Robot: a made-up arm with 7 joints.
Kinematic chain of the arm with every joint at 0, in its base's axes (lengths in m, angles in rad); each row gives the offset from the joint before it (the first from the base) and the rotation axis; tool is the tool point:
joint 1: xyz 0 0 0 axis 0 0.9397 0.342
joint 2: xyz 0 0 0 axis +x
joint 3: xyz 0 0 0 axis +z
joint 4: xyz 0.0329 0 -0.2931 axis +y
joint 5: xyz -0.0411 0 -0.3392 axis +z
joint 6: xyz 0 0 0 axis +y
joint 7: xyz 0 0 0 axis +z
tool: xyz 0 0 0
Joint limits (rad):
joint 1: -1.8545..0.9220
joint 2: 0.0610..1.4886
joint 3: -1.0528..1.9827
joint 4: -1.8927..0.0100
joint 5: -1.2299..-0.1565
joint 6: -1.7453..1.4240
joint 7: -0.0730..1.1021
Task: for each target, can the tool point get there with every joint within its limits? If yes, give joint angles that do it. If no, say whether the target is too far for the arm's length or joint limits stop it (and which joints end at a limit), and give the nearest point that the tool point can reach.
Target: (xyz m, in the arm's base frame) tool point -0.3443 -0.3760 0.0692
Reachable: no: joint limits stop it (at a limit: joint 1, joint 2, joint 4) | nearest point 0.0655 -0.4122 0.1074 | short by 0.413 m
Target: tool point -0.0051 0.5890 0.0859
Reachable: yes | joints -0.1960 1.2198 1.6702 -0.9597 -0.9850 0.3218 0.3925
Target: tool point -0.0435 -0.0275 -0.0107
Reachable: no: joint limits stop it (at a limit: joint 1, joint 3, joint 4) | nearest point -0.1281 -0.1250 -0.3920 | short by 0.403 m
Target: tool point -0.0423 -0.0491 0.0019
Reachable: no: joint limits stop it (at a limit: joint 1, joint 2, joint 3, joint 4) | nearest point 0.0688 -0.4195 0.0705 | short by 0.393 m
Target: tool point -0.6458 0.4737 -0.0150
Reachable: no: too far | nearest point -0.4521 0.4039 -0.0875 | short by 0.218 m
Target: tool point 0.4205 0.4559 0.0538
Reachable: yes | joints -0.8284 1.2367 -0.0655 -0.6554 -0.3796 -0.3568 0.0474
